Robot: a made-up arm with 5 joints.
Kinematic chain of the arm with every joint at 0, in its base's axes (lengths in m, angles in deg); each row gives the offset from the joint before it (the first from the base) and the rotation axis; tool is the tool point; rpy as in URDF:
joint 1: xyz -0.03 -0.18 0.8 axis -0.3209 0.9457 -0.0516
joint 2: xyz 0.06 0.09 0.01 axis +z
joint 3: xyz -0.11 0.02 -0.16 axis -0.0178 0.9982 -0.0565
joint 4: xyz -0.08 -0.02 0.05 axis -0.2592 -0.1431 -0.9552
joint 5: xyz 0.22 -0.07 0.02 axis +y
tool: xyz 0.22 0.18 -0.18 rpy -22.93 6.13 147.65
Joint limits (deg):
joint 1: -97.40..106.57
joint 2: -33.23..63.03
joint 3: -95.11..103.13
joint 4: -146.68..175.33
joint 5: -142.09..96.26
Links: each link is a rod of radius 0.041 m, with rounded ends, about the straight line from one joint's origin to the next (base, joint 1, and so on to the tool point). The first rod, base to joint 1, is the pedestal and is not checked.
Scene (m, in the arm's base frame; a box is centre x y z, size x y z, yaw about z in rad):
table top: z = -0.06
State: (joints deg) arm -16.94 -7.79 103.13 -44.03 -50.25
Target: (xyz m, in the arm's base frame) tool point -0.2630 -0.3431 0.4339
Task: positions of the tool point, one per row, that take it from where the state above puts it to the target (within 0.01 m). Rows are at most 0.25 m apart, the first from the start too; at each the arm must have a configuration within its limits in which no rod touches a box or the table.
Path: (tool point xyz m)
1: -0.0110 0.2627 0.3468
2: -0.1621 0.1285 0.2963
3: -0.2600 -0.0413 0.3036
4: -0.2915 -0.2092 0.3565
5: -0.2630 -0.3431 0.4339

